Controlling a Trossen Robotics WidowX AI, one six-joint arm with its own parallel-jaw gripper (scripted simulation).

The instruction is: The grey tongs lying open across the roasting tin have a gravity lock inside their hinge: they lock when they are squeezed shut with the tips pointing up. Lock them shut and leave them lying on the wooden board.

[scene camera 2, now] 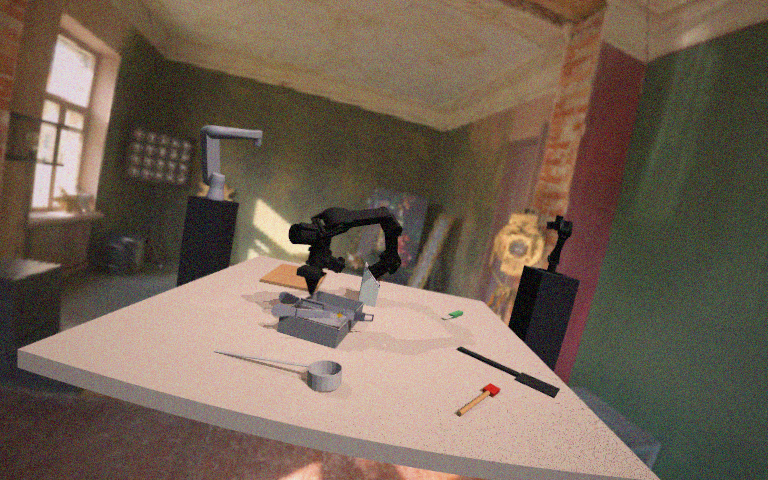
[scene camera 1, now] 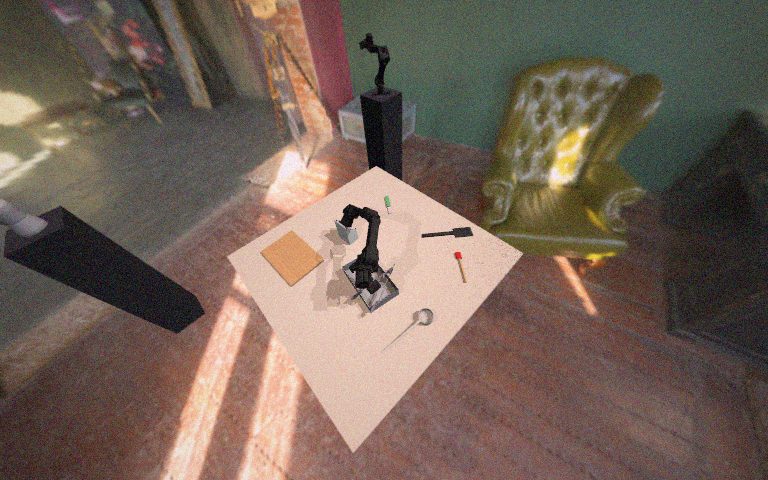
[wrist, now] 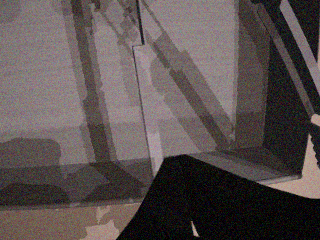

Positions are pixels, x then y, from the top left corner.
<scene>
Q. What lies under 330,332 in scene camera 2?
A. A grey roasting tin.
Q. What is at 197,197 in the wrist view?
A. My gripper.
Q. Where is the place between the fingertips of my gripper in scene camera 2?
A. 311,294
</scene>
